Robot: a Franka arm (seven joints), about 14 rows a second.
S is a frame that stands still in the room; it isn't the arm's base.
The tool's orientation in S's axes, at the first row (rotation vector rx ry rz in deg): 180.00, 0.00, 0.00
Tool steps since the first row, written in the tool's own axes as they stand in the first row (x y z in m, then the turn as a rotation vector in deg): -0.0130, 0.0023, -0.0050, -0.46, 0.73, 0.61; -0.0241, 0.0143, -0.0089, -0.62, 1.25, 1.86; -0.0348, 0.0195, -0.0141, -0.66, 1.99, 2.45; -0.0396, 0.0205, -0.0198, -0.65, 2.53, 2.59; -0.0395, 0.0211, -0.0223, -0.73, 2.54, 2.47; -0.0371, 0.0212, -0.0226, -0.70, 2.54, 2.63; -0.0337, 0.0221, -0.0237, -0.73, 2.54, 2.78; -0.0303, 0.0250, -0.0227, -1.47, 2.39, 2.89; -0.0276, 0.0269, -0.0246, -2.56, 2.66, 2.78
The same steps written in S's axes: -0.0130, -0.0023, 0.0050, -0.46, -0.73, -0.61; -0.0241, -0.0143, 0.0089, -0.62, -1.25, -1.86; -0.0348, -0.0195, 0.0141, -0.66, -1.99, -2.45; -0.0396, -0.0205, 0.0198, -0.65, -2.53, -2.59; -0.0395, -0.0211, 0.0223, -0.73, -2.54, -2.47; -0.0371, -0.0212, 0.0226, -0.70, -2.54, -2.63; -0.0337, -0.0221, 0.0237, -0.73, -2.54, -2.78; -0.0303, -0.0250, 0.0227, -1.47, -2.39, -2.89; -0.0276, -0.0269, 0.0246, -2.56, -2.66, -2.78
